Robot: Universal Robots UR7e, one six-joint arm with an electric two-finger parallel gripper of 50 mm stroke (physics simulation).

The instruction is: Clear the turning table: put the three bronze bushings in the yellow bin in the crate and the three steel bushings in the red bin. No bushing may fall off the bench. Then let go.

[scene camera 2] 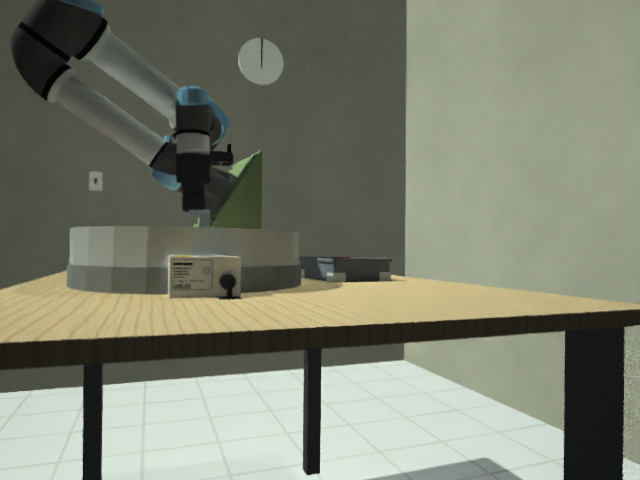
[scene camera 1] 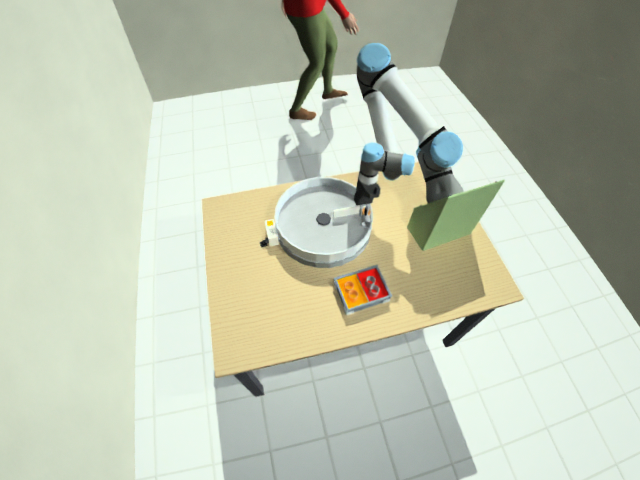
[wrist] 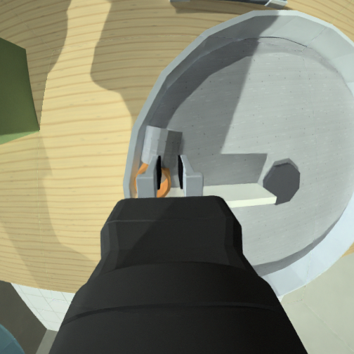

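Seen in the pictures: gripper, fingertip midpoint: [scene camera 1: 362, 214]; arm's base, origin of the base link: [scene camera 2: 222, 197] [scene camera 1: 445, 197].
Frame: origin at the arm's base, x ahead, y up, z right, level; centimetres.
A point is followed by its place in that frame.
The grey round turning table [scene camera 1: 305, 235] @(y -16.8, x 55.8, z 14.3 cm) [scene camera 2: 186, 248] @(y -15.2, x 65.7, z 24.8 cm) [wrist: 295, 105] has a raised rim. A bronze bushing [scene camera 1: 366, 211] [wrist: 165, 186] is inside by the rim, near a pale bar [scene camera 1: 345, 212] @(y -14.1, x 35.8, z 17.6 cm) [wrist: 250, 195]. A steel bushing [scene camera 1: 366, 222] @(y -16.2, x 28.7, z 10.7 cm) [wrist: 164, 142] is beside it. My gripper [scene camera 1: 363, 207] @(y -13.0, x 29.8, z 12.9 cm) [scene camera 2: 202, 219] [wrist: 169, 165] is partly open and empty above them; its left finger hides part of the bronze bushing in the wrist view. The crate [scene camera 1: 368, 306] @(y -20.4, x 44.1, z -23.6 cm) [scene camera 2: 356, 269] @(y -19.5, x 52.4, z -14.5 cm) has two bronze bushings in its yellow bin [scene camera 1: 360, 293] @(y -21.5, x 44.2, z -17.0 cm) and two steel ones in its red bin [scene camera 1: 383, 283] @(y -17.3, x 35.2, z -18.1 cm).
A dark hub [scene camera 1: 323, 219] @(y -16.0, x 45.7, z 18.8 cm) [wrist: 281, 181] is at the turning table's centre. A white box [scene camera 1: 271, 232] @(y -16.1, x 68.9, z 20.6 cm) [scene camera 2: 204, 276] @(y -19.2, x 70.4, z 23.2 cm) with a black knob is against its outer side. A green panel [scene camera 1: 454, 219] @(y -3.3, x 0.4, z -9.0 cm) [scene camera 2: 248, 196] @(y -0.2, x 9.9, z -4.7 cm) [wrist: 16, 92] stands near the arm's base. A person [scene camera 1: 312, 46] is behind the bench.
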